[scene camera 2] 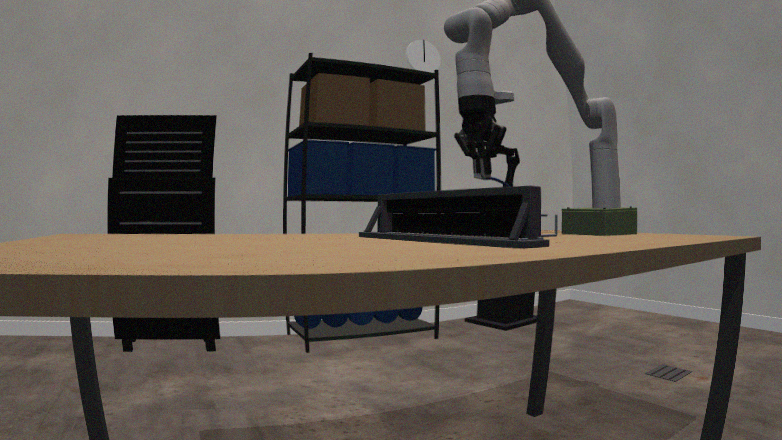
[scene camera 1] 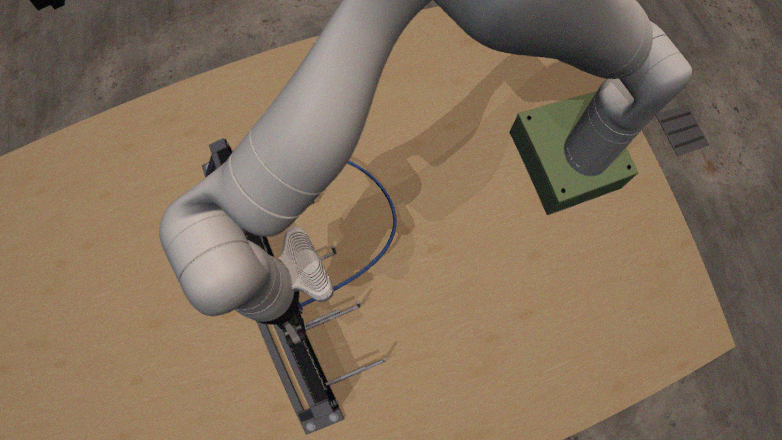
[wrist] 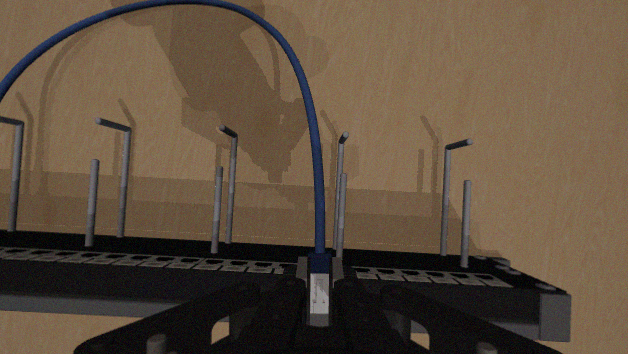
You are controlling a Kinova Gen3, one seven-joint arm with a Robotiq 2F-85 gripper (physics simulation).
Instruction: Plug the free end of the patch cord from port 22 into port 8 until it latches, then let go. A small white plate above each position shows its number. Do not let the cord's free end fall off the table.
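Places are measured from the arm's base along level axes (x ahead, y left, z up), in millimetres.
Where they show: gripper, fingertip midpoint: (scene camera 2: 482,178) (wrist: 319,273); arm's base, link origin: (scene camera 2: 606,208) (scene camera 1: 587,152).
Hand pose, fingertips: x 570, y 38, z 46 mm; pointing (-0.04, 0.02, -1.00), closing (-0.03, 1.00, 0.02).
Things, the pixels of their top centre, and the offset from my fingertips. Level surfaces: height alone.
- pale plug, top centre: (wrist: 319,297) 0 mm left, 9 mm ahead, 10 mm up
- port panel, top centre: (wrist: 190,245) (scene camera 1: 279,260) (scene camera 2: 458,191) 82 mm right, 8 mm back, 22 mm down
- wooden table, surface height: 123 mm down
The blue patch cord (scene camera 1: 394,218) (scene camera 2: 496,180) (wrist: 312,130) arches over the table on the side with the metal rods. Its free end, a pale plug (wrist: 319,295) with a dark blue boot, is between the fingers of my gripper (scene camera 2: 482,168) (wrist: 319,273), which is shut on it. In scene camera 2 the fingertips are above the top of the port panel (scene camera 1: 322,411) (scene camera 2: 459,193) (wrist: 555,316). The row of ports (wrist: 410,276) shows on both sides of the gripper in the wrist view; their numbers are unreadable. The gripper hides the ports behind it. The arm hides the cord's other end in scene camera 1.
Metal rods (scene camera 1: 358,371) (wrist: 444,205) with bent tips stick out from the panel, some close beside the cord. The green base block (scene camera 1: 579,147) (scene camera 2: 599,221) carries the arm on the wooden table (scene camera 1: 492,328) (scene camera 2: 218,254). A shelf rack (scene camera 2: 437,109) stands behind.
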